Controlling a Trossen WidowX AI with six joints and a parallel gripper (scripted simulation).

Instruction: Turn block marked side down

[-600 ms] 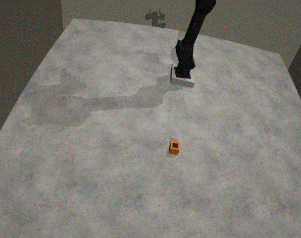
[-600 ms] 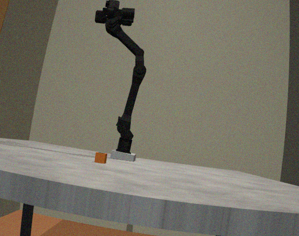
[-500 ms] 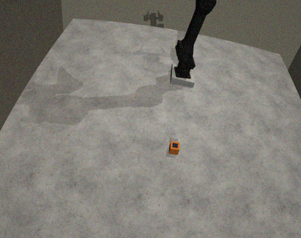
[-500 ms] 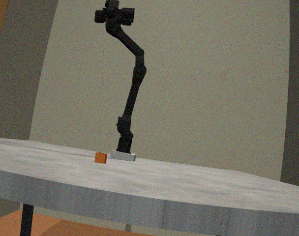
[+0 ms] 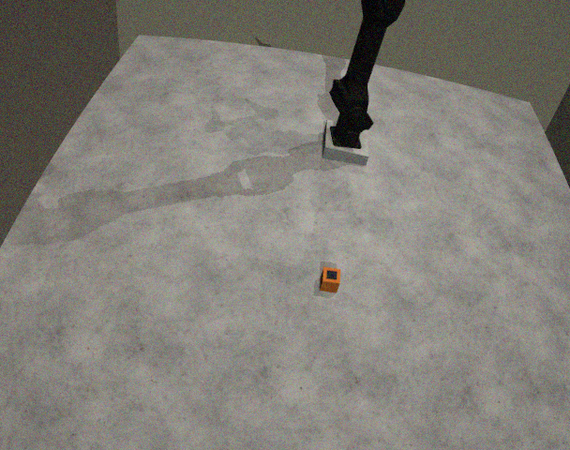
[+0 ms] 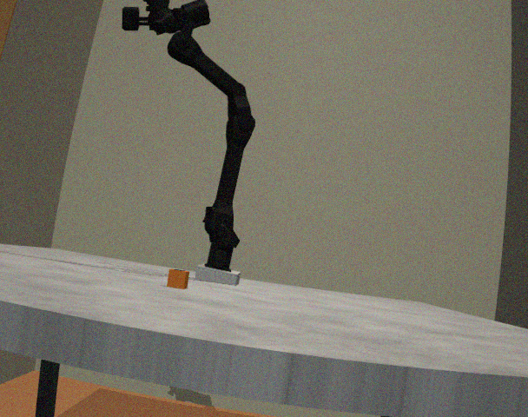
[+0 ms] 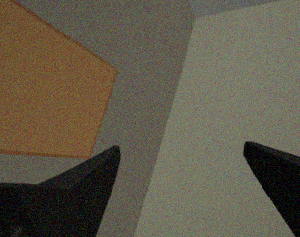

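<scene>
My gripper tip is now 44 cm short of the block, 22 cm to the right of it and 67 cm above it.
</scene>
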